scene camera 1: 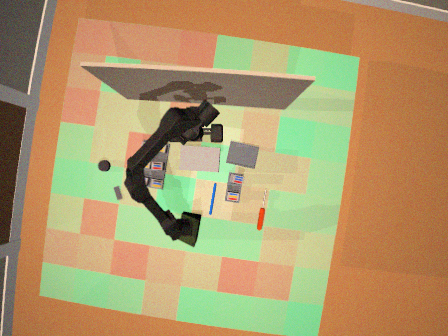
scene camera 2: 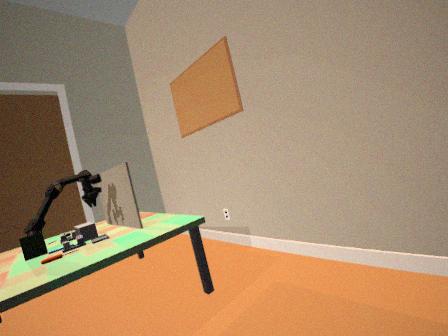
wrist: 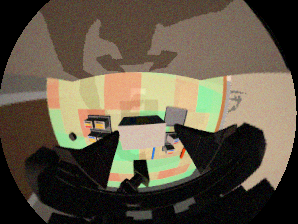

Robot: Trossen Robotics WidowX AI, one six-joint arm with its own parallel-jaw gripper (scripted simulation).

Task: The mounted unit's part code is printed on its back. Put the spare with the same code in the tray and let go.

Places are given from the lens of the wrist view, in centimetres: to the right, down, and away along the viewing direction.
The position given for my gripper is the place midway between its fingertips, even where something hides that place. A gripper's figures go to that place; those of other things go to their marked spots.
my gripper (wrist: 147,130): 0, 3, 10
mounted unit (wrist: 139,132): -3, 6, 22
grey panel (wrist: 71,47): -14, -12, 5
